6 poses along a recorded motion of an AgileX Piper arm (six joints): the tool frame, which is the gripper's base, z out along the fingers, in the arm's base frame.
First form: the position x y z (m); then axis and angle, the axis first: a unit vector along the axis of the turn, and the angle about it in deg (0 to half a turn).
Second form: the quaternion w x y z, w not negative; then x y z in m. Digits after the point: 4 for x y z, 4 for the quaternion.
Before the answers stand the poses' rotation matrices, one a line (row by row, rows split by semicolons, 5 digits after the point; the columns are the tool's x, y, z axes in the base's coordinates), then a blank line. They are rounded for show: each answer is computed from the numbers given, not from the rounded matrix.
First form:
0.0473 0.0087 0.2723 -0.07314 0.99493 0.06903 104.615
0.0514 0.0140 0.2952 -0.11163 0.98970 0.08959 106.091
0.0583 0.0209 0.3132 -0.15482 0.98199 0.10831 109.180
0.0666 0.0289 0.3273 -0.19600 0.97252 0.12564 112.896
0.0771 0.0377 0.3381 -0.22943 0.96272 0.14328 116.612
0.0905 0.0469 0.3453 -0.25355 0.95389 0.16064 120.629
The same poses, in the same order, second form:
-0.24562 -0.15793 0.95641; -0.02433 0.98733 0.15678; -0.96906 0.01524 -0.24636
-0.26125 -0.22718 0.93816; -0.05502 0.97383 0.22050; -0.96370 0.00599 -0.26691
-0.29669 -0.30428 0.90520; -0.09968 0.95257 0.28753; -0.94976 -0.00492 -0.31295
-0.33570 -0.38052 0.86169; -0.14903 0.92471 0.35028; -0.93011 -0.01083 -0.36713
-0.37173 -0.44792 0.81313; -0.19172 0.89406 0.40485; -0.90833 -0.00540 -0.41822
-0.41244 -0.50331 0.75933; -0.22685 0.86401 0.44948; -0.88229 0.01313 -0.47052

0.6114 -0.0579 0.7873 0.0546 0.0473 0.0087 0.2723
0.6012 -0.0892 0.7909 0.0716 0.0514 0.0140 0.2952
0.5794 -0.1262 0.8003 0.0883 0.0583 0.0209 0.3132
0.5527 -0.1633 0.8105 0.1047 0.0666 0.0289 0.3273
0.5254 -0.1952 0.8191 0.1219 0.0771 0.0377 0.3381
0.4952 -0.2203 0.8287 0.1396 0.0905 0.0469 0.3453

